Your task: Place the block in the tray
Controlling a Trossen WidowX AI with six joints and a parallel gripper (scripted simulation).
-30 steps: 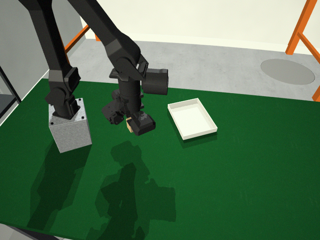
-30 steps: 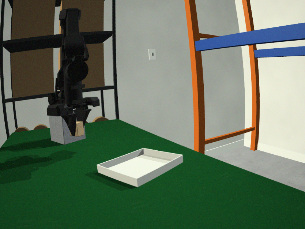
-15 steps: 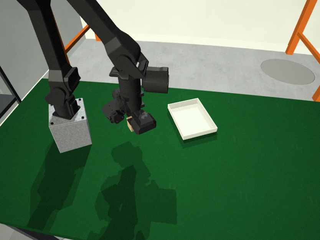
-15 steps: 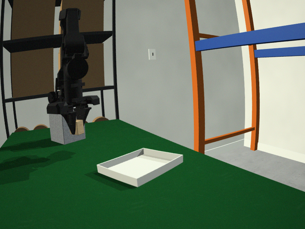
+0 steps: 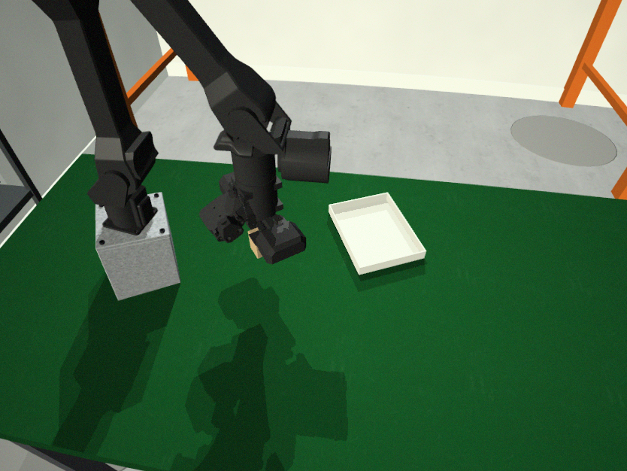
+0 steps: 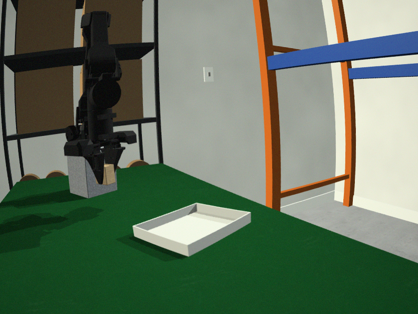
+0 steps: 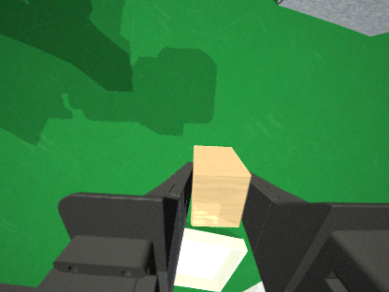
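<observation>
Right now my hand is 170 mm short of the white tray, 140 mm to the right of it and 100 mm above it. Also, from my hand: wooden block (20 mm below).
</observation>
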